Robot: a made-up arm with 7 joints.
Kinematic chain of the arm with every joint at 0, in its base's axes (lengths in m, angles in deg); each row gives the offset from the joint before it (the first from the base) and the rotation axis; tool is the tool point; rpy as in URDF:
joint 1: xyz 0 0 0.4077 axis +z
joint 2: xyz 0 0 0 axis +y
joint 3: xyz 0 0 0.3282 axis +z
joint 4: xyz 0.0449 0 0 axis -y
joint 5: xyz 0.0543 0 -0.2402 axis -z
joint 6: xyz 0 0 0 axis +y
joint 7: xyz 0.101 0 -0.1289 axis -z
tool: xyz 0 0 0 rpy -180 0 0
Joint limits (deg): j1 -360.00..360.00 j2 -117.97..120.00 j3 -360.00..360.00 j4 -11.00..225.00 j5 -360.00..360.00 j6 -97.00..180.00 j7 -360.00..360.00
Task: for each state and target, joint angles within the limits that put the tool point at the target. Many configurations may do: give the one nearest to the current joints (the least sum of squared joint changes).
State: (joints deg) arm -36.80 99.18 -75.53 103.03 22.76 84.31 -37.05
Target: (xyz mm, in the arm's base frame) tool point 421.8 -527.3 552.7
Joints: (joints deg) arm -23.65 73.17 -87.84 136.52 22.88 58.80 -37.05
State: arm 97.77 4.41 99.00 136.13 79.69 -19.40 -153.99
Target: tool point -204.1 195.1 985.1
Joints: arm 92.10 6.36 94.95 138.04 82.11 -33.29 -153.99
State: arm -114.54 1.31 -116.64 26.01 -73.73 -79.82 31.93
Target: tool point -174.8 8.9 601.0
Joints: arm -113.25 -4.72 -113.67 7.37 -89.27 -85.77 31.93
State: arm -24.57 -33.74 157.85 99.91 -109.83 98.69 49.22
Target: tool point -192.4 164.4 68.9
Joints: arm -19.45 -78.73 183.05 52.72 -97.67 81.20 49.22
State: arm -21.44 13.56 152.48 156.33 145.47 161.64 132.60
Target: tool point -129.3 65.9 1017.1
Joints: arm -34.72 -4.46 143.43 133.00 153.19 137.57 132.60
